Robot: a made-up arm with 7 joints.
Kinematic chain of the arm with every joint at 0, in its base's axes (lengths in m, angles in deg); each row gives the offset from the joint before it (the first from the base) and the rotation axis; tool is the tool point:
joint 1: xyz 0 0.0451 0 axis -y
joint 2: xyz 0 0.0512 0 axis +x
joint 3: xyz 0 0 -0.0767 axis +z
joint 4: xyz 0 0 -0.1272 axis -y
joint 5: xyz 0 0 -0.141 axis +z
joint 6: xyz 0 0 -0.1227 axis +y
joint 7: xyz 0 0 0 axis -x
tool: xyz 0 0 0
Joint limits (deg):
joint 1: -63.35..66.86
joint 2: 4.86..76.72
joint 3: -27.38..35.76
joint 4: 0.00..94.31
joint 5: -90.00..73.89
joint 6: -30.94..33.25
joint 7: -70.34..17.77
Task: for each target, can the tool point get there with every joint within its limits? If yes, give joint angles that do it. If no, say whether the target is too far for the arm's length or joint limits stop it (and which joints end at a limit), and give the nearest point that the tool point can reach.
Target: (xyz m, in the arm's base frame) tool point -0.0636 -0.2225 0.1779
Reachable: no: joint limits stop it (at a limit: joint 1, joint 2, joint 3, joint 4) | nearest point 0.2698 -0.0086 0.1386 | short by 0.398 m
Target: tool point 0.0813 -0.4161 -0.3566
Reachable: no: too far | nearest point 0.0702 -0.0074 -0.3079 | short by 0.412 m
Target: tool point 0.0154 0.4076 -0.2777
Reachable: yes | joints -43.31 69.43 -19.12 54.04 -38.49 -1.80 1.91
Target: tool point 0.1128 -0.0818 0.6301
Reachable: no: too far | nearest point 0.2738 0.0448 0.1594 | short by 0.513 m
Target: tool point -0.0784 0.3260 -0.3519
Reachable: yes | joints -42.67 24.86 23.13 48.23 61.27 21.08 -13.58
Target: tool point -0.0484 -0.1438 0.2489
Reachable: no: joint limits stop it (at a limit: joint 1, joint 2, joint 3, joint 4) | nearest point 0.2698 -0.0086 0.1386 | short by 0.363 m
